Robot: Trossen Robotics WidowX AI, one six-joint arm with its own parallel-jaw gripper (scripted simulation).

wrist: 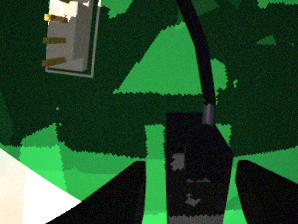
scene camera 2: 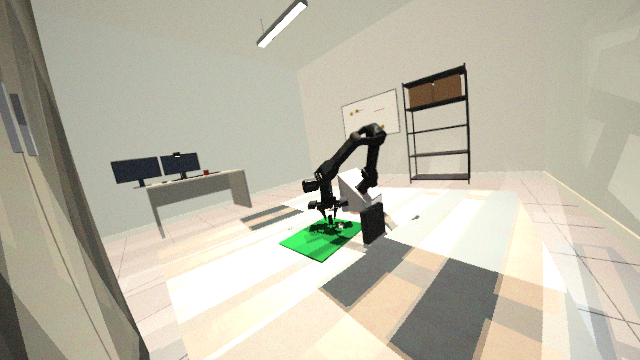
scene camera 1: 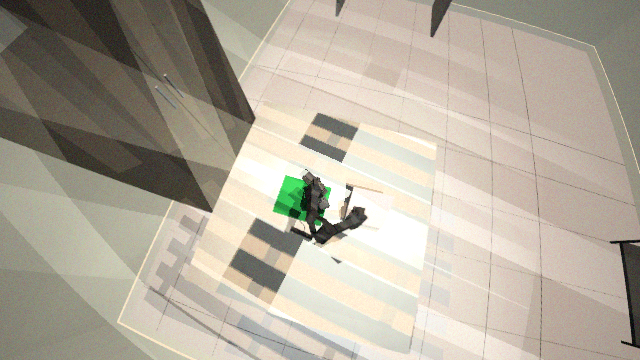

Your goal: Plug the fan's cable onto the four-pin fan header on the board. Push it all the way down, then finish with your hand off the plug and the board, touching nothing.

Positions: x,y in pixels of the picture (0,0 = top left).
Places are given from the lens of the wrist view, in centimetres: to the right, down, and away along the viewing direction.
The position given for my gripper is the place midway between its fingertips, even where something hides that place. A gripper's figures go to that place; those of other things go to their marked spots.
my gripper (wrist: 191,170): 2, 2, 10
green board (wrist: 77,132): -3, 1, 11
